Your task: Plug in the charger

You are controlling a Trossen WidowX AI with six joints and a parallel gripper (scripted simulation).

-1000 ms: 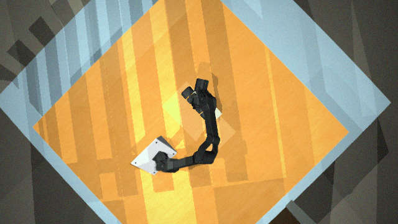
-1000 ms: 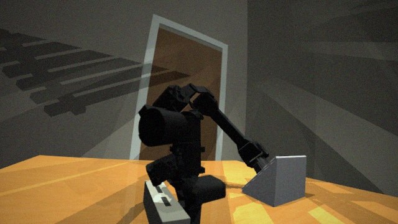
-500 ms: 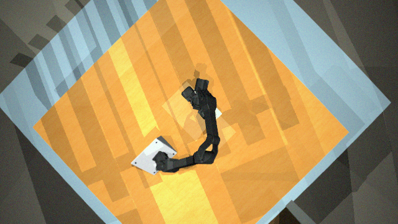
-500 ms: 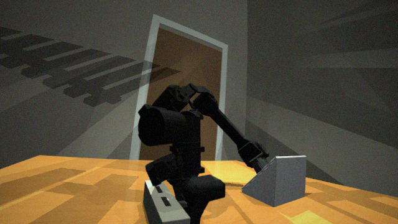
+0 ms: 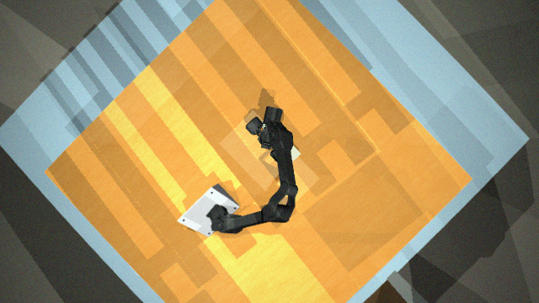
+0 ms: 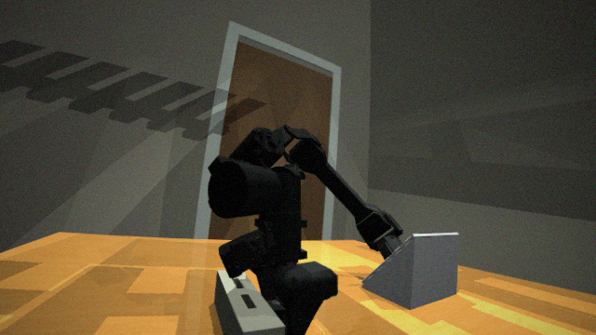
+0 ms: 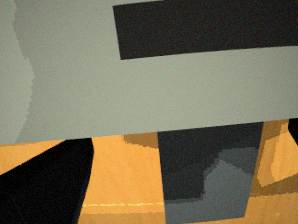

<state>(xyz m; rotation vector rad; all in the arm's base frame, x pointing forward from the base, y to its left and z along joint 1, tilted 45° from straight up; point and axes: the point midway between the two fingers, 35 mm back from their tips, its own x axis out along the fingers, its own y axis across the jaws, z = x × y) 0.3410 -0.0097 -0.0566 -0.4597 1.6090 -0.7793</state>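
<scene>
Now: the box-shaped charger 2 cm ahead of my gripper tip and 1 cm above it.
</scene>
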